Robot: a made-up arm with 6 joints.
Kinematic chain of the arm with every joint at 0, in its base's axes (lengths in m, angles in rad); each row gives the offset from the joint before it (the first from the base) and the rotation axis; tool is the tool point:
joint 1: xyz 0 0 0.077 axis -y
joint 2: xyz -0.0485 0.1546 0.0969 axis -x
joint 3: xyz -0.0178 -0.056 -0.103 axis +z
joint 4: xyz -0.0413 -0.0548 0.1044 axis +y
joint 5: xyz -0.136 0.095 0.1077 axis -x
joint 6: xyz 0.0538 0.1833 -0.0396 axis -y
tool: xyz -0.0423 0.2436 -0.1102
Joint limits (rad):
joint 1: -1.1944..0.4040
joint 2: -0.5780..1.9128
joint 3: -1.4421..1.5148
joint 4: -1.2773..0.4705
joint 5: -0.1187..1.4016
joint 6: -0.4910..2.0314
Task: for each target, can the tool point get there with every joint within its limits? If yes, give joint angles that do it. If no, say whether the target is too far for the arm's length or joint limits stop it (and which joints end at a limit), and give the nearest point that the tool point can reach.
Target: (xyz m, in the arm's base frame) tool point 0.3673 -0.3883 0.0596
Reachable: no: joint limits stop it (at a limit: joint 1, joint 3, joint 4, joint 6) | nearest point 0.2590 -0.1797 0.0845 | short by 0.236 m
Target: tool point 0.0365 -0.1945 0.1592
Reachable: yes | joints -0.6569 1.4550 -0.4043 -0.4349 1.2158 0.3757
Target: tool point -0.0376 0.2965 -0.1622
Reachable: yes | joints -0.7575 1.0401 -0.4168 -0.7298 0.2864 1.7707
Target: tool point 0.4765 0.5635 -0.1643
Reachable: no: joint limits stop it (at a limit: joint 1, joint 5, joint 6) | nearest point 0.3612 0.4435 -0.0782 | short by 0.187 m
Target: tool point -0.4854 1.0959 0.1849
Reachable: no: too far | nearest point -0.2862 0.5881 0.1568 | short by 0.546 m
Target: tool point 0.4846 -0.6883 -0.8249
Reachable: no: too far | nearest point 0.1852 -0.0327 -0.2677 | short by 0.911 m
